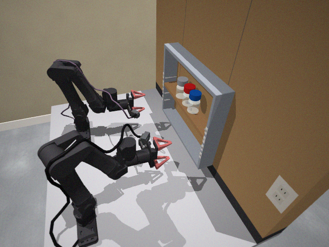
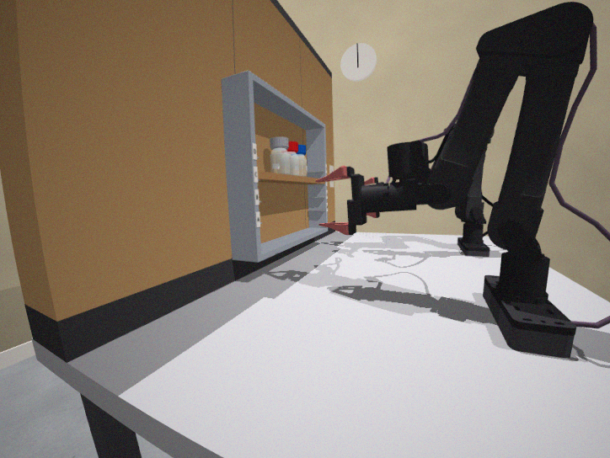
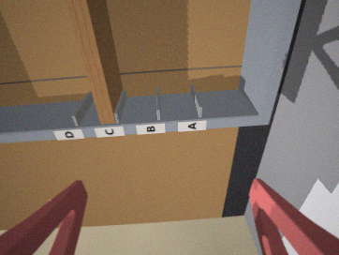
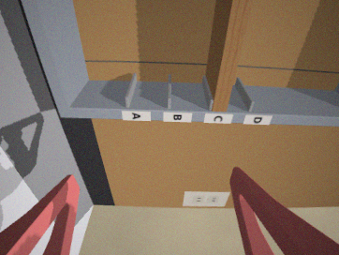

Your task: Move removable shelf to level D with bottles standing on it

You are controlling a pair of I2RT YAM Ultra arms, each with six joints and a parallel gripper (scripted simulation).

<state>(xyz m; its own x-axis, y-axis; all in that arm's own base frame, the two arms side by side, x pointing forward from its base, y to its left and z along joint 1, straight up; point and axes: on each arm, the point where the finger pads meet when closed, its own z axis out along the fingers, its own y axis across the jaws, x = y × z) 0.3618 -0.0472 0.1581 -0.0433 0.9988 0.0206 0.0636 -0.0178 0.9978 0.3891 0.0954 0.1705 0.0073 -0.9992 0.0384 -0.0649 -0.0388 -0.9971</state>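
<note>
The blue-capped bottle lies 170 mm ahead of my right hand, 140 mm to the left of it and 130 mm above it. The rest, counted from my right hand: wooden shelf 200 mm to the left, 170 mm ahead, 70 mm above; grey wall rack 200 mm to the left, 170 mm ahead, 80 mm above; red-capped bottle 200 mm to the left, 160 mm ahead, 130 mm above.
Right now the grey-capped bottle is 180 mm ahead of my left hand, 110 mm to the right of it and 120 mm above it. From my left hand the other things lie so: wooden shelf: 190 mm ahead, 180 mm to the right, 70 mm above; then grey wall rack: 190 mm ahead, 180 mm to the right, 80 mm above; then red-capped bottle: 180 mm ahead, 180 mm to the right, 120 mm above.
</note>
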